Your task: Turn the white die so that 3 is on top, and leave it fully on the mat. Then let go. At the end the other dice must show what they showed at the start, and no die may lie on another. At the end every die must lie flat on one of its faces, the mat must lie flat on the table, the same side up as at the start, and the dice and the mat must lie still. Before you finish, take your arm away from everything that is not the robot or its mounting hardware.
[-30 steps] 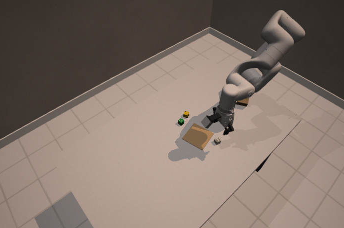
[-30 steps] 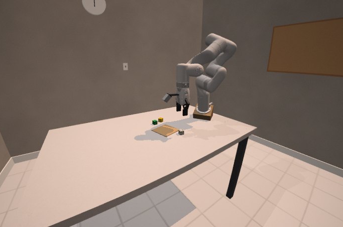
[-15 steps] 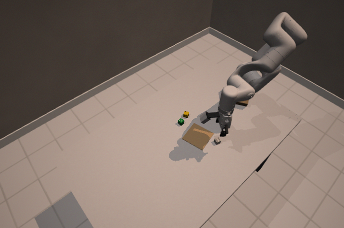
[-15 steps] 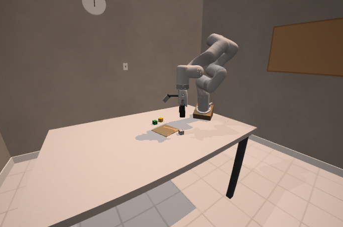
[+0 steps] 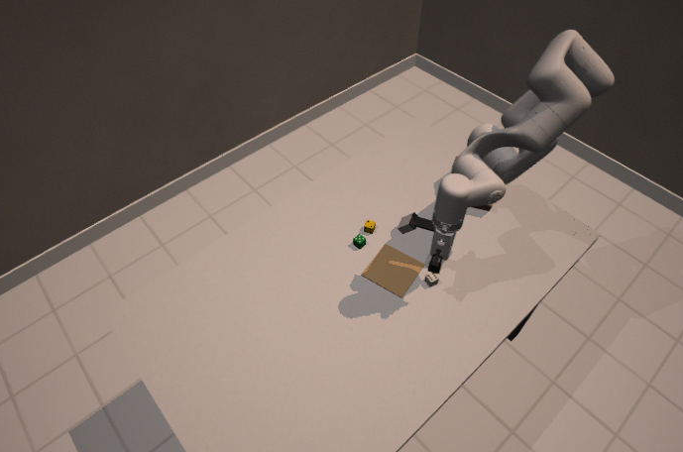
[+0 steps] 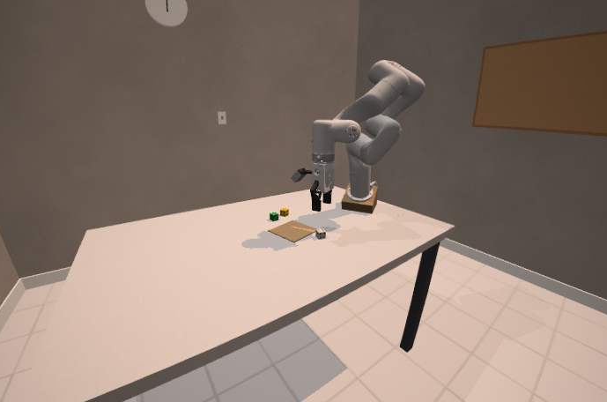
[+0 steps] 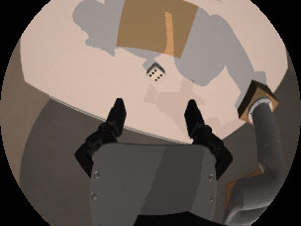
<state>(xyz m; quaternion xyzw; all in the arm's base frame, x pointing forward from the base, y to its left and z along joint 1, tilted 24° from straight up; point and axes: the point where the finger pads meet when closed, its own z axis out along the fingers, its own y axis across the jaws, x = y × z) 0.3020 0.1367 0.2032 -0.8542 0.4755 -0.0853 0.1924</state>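
Now: hand 120 mm above the white die. From my hand the other things lie so: yellow die 30 mm ahead, 260 mm to the right, 120 mm below; green die 90 mm ahead, 230 mm to the right, 120 mm below; mat 70 mm ahead, 100 mm to the right, 130 mm below.
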